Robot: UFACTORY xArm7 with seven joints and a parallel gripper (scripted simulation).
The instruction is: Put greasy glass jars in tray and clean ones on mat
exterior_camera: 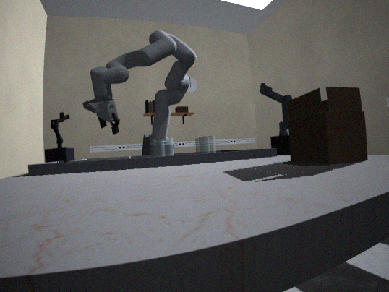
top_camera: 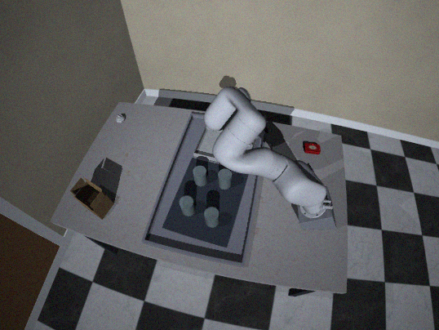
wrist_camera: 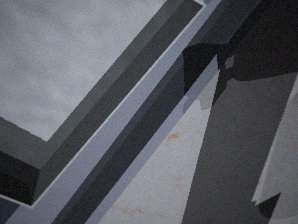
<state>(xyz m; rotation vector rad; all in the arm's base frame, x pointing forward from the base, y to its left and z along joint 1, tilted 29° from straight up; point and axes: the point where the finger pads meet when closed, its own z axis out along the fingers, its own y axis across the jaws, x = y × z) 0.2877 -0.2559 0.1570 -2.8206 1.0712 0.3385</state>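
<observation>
The dark drying mat is 33 cm to the left of my hand, 16 cm below it and 12 cm ahead of it. The rest, counted from my hand: light grey tray 16 cm below, 16 cm ahead, 1 cm to the left; red object 28 cm behind, 20 cm to the right, 15 cm below; cardboard box 62 cm ahead, 61 cm to the left, 10 cm below.
</observation>
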